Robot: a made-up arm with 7 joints. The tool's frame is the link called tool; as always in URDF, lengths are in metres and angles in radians. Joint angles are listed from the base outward. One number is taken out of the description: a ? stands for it. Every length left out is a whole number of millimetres.
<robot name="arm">
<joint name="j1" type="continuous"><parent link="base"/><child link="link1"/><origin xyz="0.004 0.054 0.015" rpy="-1.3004 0.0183 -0.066"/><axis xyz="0 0 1"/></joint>
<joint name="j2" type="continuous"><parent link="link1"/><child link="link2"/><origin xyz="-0.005 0.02 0" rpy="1.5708 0 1.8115"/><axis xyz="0 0 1"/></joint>
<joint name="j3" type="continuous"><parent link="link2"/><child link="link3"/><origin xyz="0.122 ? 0" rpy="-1.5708 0 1.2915"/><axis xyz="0 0 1"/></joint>
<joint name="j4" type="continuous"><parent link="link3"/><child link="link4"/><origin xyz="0.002 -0.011 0" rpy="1.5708 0 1.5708"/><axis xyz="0 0 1"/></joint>
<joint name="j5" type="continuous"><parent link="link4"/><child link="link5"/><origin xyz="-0.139 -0.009 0" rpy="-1.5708 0 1.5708"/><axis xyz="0 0 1"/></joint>
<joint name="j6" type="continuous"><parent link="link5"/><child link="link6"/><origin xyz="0 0 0" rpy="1.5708 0 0"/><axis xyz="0 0 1"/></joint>
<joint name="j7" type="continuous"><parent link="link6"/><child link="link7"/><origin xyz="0 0.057 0" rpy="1.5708 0 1.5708"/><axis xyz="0 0 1"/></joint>
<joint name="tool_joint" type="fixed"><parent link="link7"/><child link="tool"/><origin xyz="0 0 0" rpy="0 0 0"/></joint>
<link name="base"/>
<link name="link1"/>
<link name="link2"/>
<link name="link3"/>
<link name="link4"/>
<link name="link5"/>
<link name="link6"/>
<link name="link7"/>
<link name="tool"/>
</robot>
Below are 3 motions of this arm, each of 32 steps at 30 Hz.
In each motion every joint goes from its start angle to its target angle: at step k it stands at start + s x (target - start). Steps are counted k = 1, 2, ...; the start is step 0. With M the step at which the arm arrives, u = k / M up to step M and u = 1 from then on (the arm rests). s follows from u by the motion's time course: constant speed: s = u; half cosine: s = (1 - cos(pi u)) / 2; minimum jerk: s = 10 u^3 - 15 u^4 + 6 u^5.
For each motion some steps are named. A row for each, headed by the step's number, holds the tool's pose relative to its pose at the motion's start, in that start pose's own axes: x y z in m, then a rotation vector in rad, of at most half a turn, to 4 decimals.
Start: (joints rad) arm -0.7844 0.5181 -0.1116 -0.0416 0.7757 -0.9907 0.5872
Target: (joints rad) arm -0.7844 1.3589 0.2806 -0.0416 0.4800 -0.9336 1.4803
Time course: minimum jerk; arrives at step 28
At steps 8, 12, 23, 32:
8: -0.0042 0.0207 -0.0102 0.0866 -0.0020 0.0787
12: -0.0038 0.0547 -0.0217 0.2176 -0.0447 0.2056
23: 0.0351 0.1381 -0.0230 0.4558 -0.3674 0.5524
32: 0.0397 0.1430 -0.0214 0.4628 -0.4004 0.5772

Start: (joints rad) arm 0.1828 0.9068 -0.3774 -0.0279 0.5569 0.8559 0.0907
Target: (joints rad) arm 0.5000 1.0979 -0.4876 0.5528 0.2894 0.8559 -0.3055
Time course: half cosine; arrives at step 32
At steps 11, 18, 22, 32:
11: 0.0011 -0.0326 -0.0379 0.1167 0.1597 -0.2600
18: -0.0087 -0.0629 -0.0934 0.2395 0.3956 -0.5575
22: -0.0186 -0.0730 -0.1253 0.2940 0.5386 -0.7007
32: -0.0345 -0.0784 -0.1650 0.3489 0.7288 -0.8562

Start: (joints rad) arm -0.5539 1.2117 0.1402 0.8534 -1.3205 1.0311 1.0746
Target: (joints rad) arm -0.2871 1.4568 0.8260 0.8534 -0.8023 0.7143 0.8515
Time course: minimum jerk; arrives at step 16
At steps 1, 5, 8, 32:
1: 0.0001 0.0003 0.0002 -0.0016 -0.0008 0.0004
5: 0.0042 0.0222 0.0141 -0.1236 -0.0653 0.0360
8: 0.0061 0.0648 0.0362 -0.3266 -0.2013 0.1059
32: -0.0061 0.1343 0.0611 -0.5943 -0.4557 0.2253

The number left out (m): -0.031
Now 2 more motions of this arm.
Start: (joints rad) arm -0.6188 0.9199 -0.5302 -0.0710 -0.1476 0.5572 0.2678
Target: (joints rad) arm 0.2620 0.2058 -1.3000 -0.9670 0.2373 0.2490 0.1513
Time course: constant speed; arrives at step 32
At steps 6, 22, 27, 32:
6: -0.0398 -0.0637 0.0149 -0.0630 -0.1511 -0.2834
22: -0.1759 -0.1083 0.0917 -0.6256 -0.5603 -0.7723
27: -0.2042 -0.0851 0.1157 -0.8859 -0.6692 -0.8008
32: -0.2202 -0.0511 0.1319 -1.1631 -0.7596 -0.7550

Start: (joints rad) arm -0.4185 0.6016 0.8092 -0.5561 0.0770 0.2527 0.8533
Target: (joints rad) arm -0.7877 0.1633 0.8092 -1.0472 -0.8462 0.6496 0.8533
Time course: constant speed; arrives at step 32
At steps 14, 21, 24, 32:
14: -0.0111 0.0023 0.0278 -0.4189 0.4205 -0.0418
21: -0.0173 0.0052 0.0449 -0.6413 0.5869 -0.1184
24: -0.0200 0.0073 0.0528 -0.7382 0.6467 -0.1621
32: -0.0273 0.0158 0.0752 -0.9983 0.7659 -0.3081

